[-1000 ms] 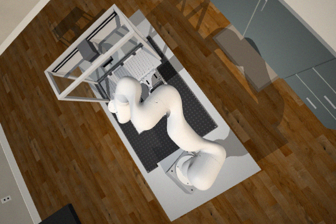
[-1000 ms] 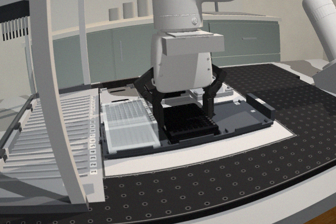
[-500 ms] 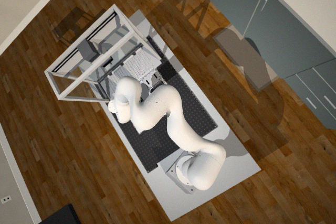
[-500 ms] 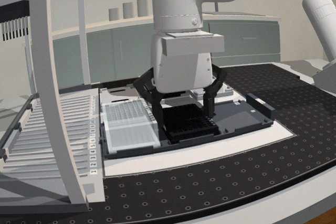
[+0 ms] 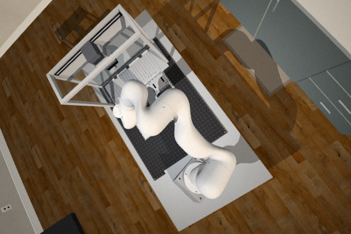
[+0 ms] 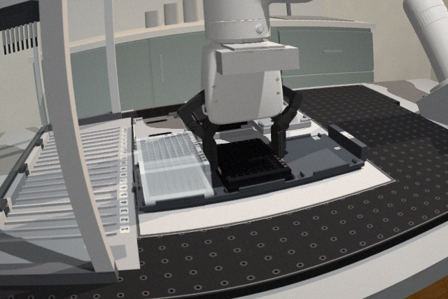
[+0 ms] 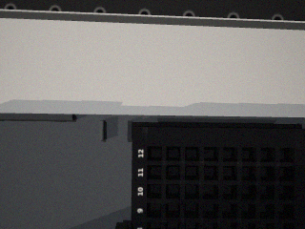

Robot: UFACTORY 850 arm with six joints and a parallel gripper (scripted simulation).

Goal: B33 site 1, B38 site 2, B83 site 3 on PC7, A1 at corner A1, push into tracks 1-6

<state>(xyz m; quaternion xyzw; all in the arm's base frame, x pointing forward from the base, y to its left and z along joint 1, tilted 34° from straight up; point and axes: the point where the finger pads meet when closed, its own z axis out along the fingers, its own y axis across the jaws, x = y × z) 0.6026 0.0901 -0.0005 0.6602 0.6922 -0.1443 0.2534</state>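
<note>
My gripper is now 1 cm above the black welled plate. From my hand the other things lie so: perforated dark deck: 9 cm to the right, 3 cm below, 2 cm behind; then dark plate carrier PC7: 1 cm below, 1 cm behind; then clear deep-well block B83: 10 cm ahead.
</note>
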